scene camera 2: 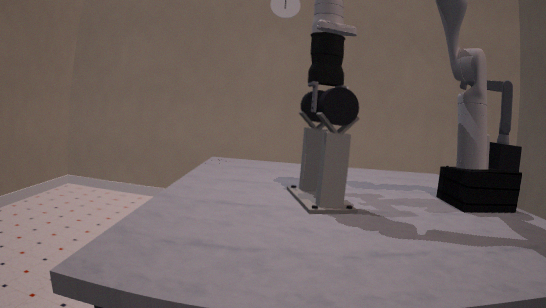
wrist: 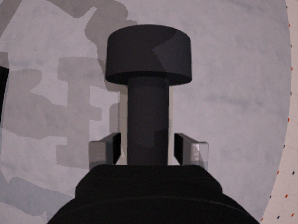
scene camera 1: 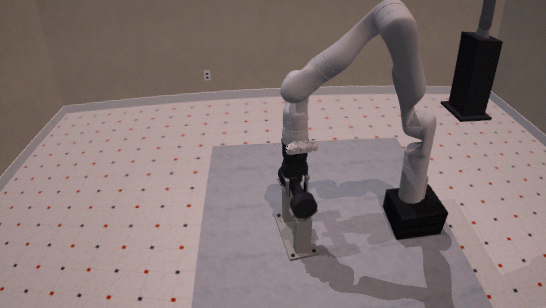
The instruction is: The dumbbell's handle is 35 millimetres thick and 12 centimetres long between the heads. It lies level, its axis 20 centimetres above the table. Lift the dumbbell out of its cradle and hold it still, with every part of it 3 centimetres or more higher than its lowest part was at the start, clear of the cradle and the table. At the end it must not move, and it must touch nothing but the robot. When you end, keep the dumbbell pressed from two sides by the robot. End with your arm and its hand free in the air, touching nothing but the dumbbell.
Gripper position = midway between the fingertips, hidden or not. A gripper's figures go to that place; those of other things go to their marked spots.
Labels:
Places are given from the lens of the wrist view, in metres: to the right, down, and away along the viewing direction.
my gripper [wrist: 147, 144]: 0.00, 0.03, 0.18
black dumbbell [wrist: 148, 58]: 0.00, -0.04, 0.13
grey cradle [wrist: 123, 89]: -0.05, -0.04, 0.36
The marked spots on the grey cradle and the black dumbbell are 0.24 m apart.

